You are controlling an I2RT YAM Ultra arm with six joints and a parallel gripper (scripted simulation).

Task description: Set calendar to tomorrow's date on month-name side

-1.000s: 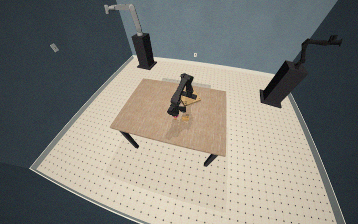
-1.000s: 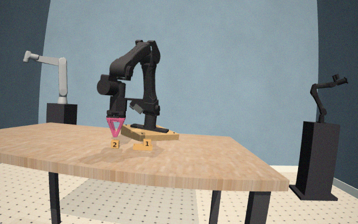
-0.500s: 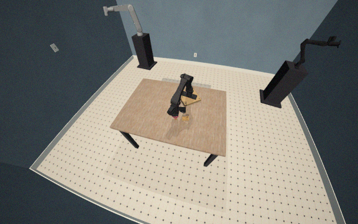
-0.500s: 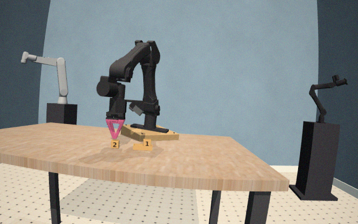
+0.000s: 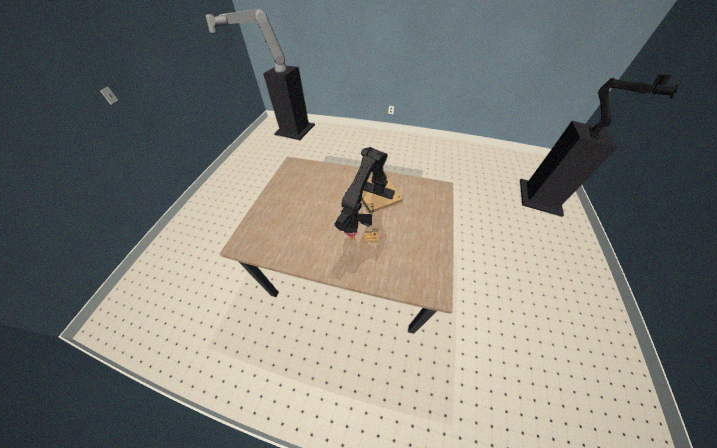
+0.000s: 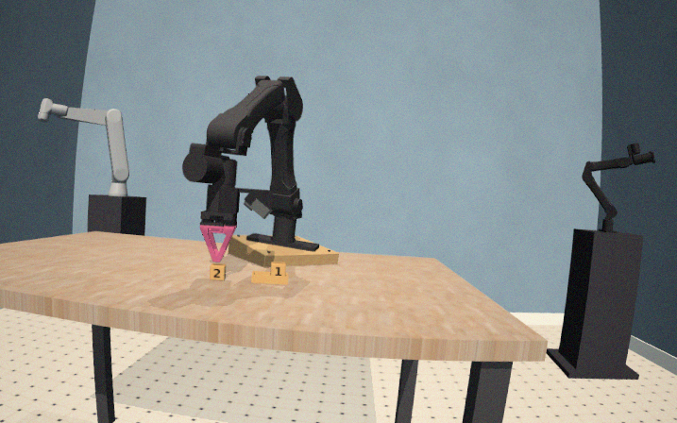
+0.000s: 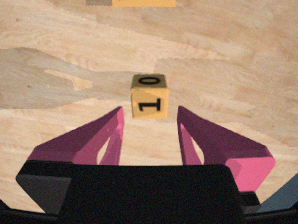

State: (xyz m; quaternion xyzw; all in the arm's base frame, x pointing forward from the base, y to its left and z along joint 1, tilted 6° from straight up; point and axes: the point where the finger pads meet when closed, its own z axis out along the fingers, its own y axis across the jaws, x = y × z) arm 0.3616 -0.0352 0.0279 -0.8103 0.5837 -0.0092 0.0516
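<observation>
Now: the digit cube 30 mm below my hand. From my hand the other things lie so: tan tray: 40 mm behind, 100 mm to the left, 40 mm below.
</observation>
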